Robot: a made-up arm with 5 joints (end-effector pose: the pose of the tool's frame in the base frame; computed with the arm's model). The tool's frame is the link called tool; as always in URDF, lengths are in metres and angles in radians. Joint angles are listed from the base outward.
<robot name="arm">
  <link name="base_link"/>
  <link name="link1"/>
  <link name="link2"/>
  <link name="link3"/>
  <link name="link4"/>
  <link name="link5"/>
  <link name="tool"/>
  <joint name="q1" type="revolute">
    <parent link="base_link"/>
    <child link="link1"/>
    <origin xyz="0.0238 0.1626 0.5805" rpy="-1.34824 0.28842 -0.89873"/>
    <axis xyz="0 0 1"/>
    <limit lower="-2.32" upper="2.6" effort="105" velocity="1.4"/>
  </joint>
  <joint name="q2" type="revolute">
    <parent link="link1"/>
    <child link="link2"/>
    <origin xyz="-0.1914 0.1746 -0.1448" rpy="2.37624 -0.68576 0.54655"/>
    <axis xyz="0 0 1"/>
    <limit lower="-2.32" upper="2.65" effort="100" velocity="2.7"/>
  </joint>
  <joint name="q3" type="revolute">
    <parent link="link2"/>
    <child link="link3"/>
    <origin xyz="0.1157 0.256 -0.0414" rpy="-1.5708 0 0.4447"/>
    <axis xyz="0 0 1"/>
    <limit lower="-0.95" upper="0.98" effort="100" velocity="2.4"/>
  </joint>
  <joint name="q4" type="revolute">
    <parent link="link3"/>
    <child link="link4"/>
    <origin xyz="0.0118 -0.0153 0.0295" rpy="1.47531 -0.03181 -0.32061"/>
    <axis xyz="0 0 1"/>
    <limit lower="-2.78" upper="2.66" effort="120" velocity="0.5"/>
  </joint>
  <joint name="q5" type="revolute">
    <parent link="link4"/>
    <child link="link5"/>
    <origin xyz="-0.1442 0.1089 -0.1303" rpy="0 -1.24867 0"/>
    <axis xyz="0 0 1"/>
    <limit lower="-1.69" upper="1.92" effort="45" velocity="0.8"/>
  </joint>
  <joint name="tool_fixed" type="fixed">
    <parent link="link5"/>
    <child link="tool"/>
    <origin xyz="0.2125 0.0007 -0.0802" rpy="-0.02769 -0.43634 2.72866"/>
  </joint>
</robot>
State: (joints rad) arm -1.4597 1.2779 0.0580 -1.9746 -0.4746
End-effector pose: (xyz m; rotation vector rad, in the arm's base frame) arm -0.2124 0.2753 0.2555 -1.2596 -1.6829 1.1450
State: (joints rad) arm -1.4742 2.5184 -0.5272 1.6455 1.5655
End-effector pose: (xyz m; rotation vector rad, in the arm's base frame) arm 0.1164 0.1362 -0.0414 0.5265 0.6853 2.6334
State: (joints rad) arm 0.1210 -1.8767 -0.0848 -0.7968 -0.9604
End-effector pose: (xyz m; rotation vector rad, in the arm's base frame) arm -0.1176 0.4033 0.2463 0.0190 0.6875 0.0817
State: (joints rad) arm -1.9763 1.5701 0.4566 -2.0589 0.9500
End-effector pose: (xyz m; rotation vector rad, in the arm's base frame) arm -0.0626 0.3433 0.0818 2.3814 -0.8260 -1.6953
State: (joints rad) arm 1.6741 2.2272 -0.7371 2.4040 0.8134
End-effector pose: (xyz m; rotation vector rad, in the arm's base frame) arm -0.1061 0.0319 0.9557 -2.2586 1.6643 0.0294
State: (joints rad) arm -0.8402 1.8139 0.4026 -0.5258 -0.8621
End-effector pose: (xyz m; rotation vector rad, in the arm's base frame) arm -0.3133 0.2984 0.2721 0.5677 2.0020 -1.2775
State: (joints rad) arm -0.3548 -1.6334 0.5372 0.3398 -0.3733
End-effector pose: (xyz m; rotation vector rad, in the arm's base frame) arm 0.1026 0.1762 0.1913 0.2105 -0.9921 0.8681
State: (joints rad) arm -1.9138 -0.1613 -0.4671 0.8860 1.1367
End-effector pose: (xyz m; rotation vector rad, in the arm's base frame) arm 0.2379 0.3407 0.2289 2.0157 -1.1522 -0.1038
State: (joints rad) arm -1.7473 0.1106 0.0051 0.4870 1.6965
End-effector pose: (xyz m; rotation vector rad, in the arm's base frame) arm 0.1067 0.4543 0.1224 1.8802 -1.3069 -0.3475
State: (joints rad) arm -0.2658 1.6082 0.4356 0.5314 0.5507
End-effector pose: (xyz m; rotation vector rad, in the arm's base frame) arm -0.5775 0.3181 0.4078 1.6490 0.9183 -0.2112
